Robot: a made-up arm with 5 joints.
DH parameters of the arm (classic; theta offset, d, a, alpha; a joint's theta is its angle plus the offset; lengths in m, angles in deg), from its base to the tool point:
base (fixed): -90 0.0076 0.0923 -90
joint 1: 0 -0.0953 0.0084 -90
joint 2: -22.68 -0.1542 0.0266 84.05
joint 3: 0 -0.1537 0.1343 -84.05
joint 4: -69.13 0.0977 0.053 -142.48
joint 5: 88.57 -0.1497 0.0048 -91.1
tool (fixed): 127.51 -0.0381 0 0
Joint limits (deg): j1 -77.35..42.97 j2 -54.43..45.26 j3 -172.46..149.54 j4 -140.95..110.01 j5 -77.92..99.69
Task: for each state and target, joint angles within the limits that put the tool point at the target. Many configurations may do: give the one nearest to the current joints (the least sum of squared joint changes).
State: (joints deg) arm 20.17 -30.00 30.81 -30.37 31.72
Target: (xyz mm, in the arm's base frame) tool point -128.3 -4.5 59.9
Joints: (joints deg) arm 23.57 25.72 58.08 -6.35 27.48
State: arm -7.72 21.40 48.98 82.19 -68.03
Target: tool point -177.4 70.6 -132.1
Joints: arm -15.59 38.22 82.36 97.68 -65.55
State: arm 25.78 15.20 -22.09 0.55 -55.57
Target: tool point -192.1 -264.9 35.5
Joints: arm -14.38 35.69 -22.25 -11.47 -49.45
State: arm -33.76 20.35 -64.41 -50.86 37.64
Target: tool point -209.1 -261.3 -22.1
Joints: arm 13.03 14.97 -37.86 -51.78 34.16
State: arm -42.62 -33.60 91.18 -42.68 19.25
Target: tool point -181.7 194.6 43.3
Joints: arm -58.45 8.27 126.35 -31.19 13.69
